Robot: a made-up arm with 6 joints.
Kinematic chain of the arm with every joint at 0, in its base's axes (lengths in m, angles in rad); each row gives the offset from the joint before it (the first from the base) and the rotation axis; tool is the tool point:
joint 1: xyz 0 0 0.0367 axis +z
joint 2: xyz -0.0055 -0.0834 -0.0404 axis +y
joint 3: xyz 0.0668 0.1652 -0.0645 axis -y
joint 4: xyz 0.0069 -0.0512 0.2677 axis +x
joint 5: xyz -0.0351 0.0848 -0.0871 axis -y
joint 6: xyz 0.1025 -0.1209 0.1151 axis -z
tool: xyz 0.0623 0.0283 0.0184
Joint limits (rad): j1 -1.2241..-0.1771 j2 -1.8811..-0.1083 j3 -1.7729..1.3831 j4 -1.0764..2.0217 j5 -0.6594..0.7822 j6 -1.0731..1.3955
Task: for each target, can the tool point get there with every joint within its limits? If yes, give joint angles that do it. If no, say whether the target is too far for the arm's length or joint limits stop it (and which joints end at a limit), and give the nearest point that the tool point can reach.
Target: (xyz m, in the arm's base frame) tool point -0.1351 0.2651 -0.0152
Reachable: yes | joints -0.9515 -1.4302 0.5962 -0.3442 0.2738 0.1450
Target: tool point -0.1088 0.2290 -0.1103
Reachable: yes | joints -1.1179 -1.4352 0.9079 0.1506 0.2215 0.1347
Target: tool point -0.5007 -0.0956 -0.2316
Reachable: no: joint limits stop it (at a limit: joint 1, joint 3, joint 5, joint 6) | nearest point -0.2941 0.0038 -0.1416 | short by 0.246 m
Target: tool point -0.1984 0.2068 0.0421
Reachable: yes | joints -0.7229 -0.7321 0.9634 -0.2603 0.3022 0.3567
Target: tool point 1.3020 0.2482 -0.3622
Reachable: no: too far | nearest point 0.4656 0.0061 -0.1162 | short by 0.905 m
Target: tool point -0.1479 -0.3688 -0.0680
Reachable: no: joint limits stop it (at a limit: joint 1, joint 2, joint 3, joint 5) | nearest point 0.0043 -0.3358 -0.0677 | short by 0.156 m
